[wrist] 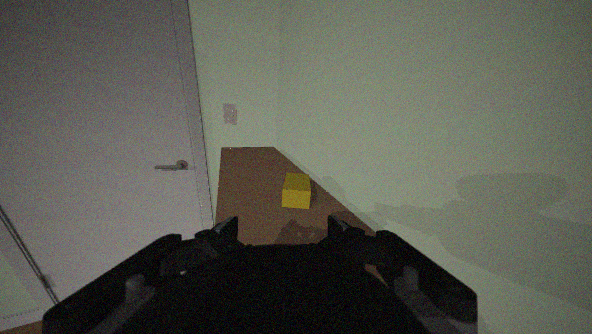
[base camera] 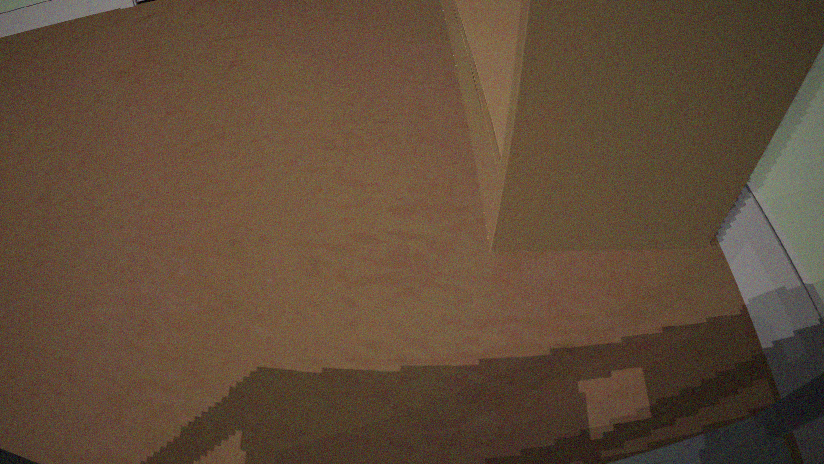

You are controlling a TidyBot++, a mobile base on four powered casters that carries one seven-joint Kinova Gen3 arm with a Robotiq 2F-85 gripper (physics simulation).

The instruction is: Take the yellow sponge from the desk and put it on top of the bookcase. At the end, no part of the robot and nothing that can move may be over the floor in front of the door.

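Places are measured from the arm's base along level axes (x ahead, y left, z up), in millimetres.
Pixels of known places: gripper, between the fingertips: (wrist: pixel 283 225).
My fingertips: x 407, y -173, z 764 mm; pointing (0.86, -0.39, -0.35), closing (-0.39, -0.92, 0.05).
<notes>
Ahead of a thing's pixels: the offset from my fingertips to its top centre. "spot": to the spot under its first point. Level surfaces: height alone.
The yellow sponge @(dz -56, dx +201, dy -122 mm) (wrist: pixel 296 191) is a small block on the brown desk top @(dz -101 mm) (wrist: pixel 245 175), near its wall-side edge, in the middle of the wrist view. My gripper (wrist: pixel 283 225) is open with nothing between its fingers. The sponge lies beyond the fingertips, slightly right of midway between them, and does not touch them. The palm hides the near part of the desk. In the base view a large wooden piece @(spot: dz -1006, dx -19, dy -8 mm) (base camera: pixel 611 126), which looks like part of the desk, stands at the upper right. I cannot make out the bookcase in either view.
The closed white door (wrist: pixel 100 90), with its handle @(spot: dz -233, dx +922, dy +268 mm) (wrist: pixel 172 166), is left of the desk. A green wall (wrist: pixel 425 100) (base camera: pixel 807 149) runs along the right. Brown floor @(dz -1161 mm) (base camera: pixel 259 201) stretches left of the wooden piece. A jagged shadow (base camera: pixel 403 409) lies across the bottom of the base view.
</notes>
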